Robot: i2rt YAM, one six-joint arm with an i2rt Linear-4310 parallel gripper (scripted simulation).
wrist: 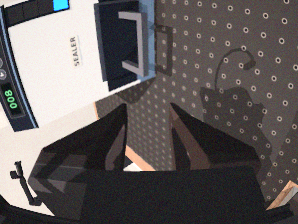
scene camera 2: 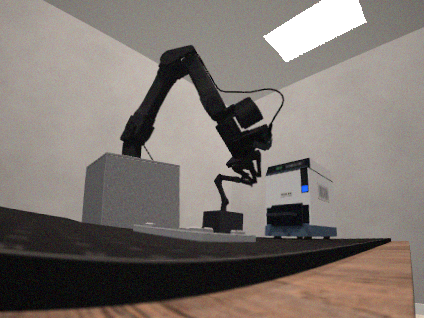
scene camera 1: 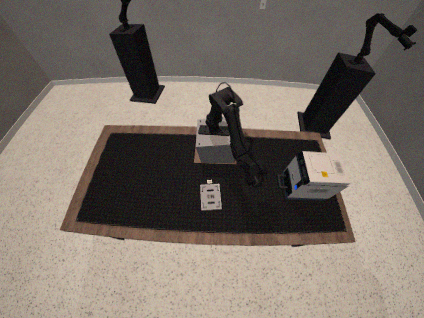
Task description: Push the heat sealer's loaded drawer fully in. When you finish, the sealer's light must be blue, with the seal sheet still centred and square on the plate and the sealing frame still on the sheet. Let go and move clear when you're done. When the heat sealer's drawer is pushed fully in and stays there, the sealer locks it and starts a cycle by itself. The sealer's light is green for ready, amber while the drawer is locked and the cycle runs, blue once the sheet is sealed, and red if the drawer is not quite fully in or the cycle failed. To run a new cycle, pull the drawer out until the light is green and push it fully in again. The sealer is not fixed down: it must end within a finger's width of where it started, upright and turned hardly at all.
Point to a white heat sealer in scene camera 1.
318, 176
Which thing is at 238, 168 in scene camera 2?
My gripper.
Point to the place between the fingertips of my gripper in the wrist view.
At 148, 111
